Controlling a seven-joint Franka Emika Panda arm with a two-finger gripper.
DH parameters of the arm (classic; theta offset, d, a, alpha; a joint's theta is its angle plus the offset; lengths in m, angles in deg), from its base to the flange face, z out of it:
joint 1: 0 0.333 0 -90
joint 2: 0 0 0 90
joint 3: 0 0.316 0.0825 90
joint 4: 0 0 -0.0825 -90
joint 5: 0 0.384 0 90
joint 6: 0 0 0.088 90
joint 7: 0 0.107 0 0
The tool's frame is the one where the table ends.
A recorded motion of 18 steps. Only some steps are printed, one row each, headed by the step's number.
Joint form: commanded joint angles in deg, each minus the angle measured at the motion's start. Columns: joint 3, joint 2, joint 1, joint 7, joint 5, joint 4, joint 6.
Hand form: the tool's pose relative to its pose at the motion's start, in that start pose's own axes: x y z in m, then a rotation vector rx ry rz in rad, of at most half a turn. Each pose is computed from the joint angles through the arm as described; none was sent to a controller.
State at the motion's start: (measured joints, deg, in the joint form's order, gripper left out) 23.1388 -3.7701 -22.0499 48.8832 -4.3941 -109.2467 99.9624
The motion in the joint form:
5: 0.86 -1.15 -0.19 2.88 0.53 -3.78 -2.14
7: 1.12 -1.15 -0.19 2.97 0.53 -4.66 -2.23
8: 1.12 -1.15 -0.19 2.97 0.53 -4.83 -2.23
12: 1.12 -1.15 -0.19 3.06 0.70 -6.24 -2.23
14: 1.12 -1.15 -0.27 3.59 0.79 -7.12 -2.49
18: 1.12 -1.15 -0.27 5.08 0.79 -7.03 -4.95
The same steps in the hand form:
5: -0.0172 0.0048 0.0247 -0.0655 -0.0532 0.0386
7: -0.0207 0.0045 0.0318 -0.0789 -0.0630 0.0347
8: -0.0210 0.0047 0.0332 -0.0812 -0.0649 0.0345
12: -0.0239 0.0065 0.0447 -0.0983 -0.0828 0.0351
14: -0.0256 0.0086 0.0522 -0.1130 -0.0964 0.0450
18: -0.0287 0.0124 0.0545 -0.1468 -0.1204 0.0709

